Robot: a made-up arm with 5 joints.
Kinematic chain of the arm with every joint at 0, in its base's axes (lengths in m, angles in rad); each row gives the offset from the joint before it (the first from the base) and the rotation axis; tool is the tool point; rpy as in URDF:
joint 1: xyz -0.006 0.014 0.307 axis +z
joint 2: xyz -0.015 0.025 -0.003 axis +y
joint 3: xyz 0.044 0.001 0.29 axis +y
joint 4: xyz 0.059 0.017 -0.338 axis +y
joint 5: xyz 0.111 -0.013 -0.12 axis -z
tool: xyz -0.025 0 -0.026 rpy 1.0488 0.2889 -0.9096
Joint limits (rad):
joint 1: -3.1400..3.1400
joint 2: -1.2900..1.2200
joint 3: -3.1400..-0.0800
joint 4: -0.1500..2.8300
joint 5: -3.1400..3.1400
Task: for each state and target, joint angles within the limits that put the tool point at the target. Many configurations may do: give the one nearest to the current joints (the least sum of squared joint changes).
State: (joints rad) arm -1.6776 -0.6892 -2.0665 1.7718 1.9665
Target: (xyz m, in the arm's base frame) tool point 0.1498 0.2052 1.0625
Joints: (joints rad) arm -2.0431 -0.7039 -2.6093 1.1046 2.0854
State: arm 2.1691 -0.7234 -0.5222 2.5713 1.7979
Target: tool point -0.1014 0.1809 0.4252
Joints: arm 1.8045 -0.6140 -0.9182 2.2600 1.8302
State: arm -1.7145 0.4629 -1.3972 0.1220 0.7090
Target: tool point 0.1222 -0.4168 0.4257
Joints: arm -1.3829 -0.2297 -0.7893 0.2643 0.6676
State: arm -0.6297 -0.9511 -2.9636 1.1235 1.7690
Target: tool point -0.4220 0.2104 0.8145
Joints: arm -0.3215 -1.2347 -2.6427 1.8925 1.6585
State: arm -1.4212 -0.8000 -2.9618 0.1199 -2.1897
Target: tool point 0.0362 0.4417 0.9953
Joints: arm -1.6471 -0.5289 -2.8856 0.0144 -2.1784
